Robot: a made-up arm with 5 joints.
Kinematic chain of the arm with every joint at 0, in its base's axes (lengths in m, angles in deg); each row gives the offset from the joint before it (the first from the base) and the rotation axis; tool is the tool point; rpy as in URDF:
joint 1: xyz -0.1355 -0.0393 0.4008 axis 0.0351 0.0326 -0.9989
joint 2: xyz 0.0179 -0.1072 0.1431 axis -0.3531 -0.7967 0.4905
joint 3: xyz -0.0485 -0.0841 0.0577 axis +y
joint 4: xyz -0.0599 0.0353 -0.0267 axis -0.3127 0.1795 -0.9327
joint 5: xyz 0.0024 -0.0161 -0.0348 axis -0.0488 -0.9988 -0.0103
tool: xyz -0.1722 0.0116 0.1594 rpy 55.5 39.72 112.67
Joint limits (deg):
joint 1: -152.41..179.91
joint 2: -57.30..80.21
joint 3: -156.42..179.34
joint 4: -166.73..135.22
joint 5: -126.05..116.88
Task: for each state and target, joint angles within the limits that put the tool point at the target. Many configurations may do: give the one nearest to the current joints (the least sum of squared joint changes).
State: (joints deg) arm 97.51 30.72 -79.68 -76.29 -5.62
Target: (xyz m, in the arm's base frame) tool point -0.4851 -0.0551 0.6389
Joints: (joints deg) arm 93.36 39.81 -80.99 -104.17 -2.10
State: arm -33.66 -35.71 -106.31 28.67 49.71
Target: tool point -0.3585 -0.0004 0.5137
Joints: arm 8.26 -45.93 -54.76 10.53 36.44
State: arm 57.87 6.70 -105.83 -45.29 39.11
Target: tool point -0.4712 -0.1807 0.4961
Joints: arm 92.52 17.15 -115.13 -58.20 25.15
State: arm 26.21 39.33 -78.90 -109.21 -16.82
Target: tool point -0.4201 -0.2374 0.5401
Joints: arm 41.49 37.26 -90.13 -88.29 -34.47
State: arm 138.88 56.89 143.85 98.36 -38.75
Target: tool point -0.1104 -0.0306 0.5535
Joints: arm 122.56 77.17 106.95 78.59 -15.33
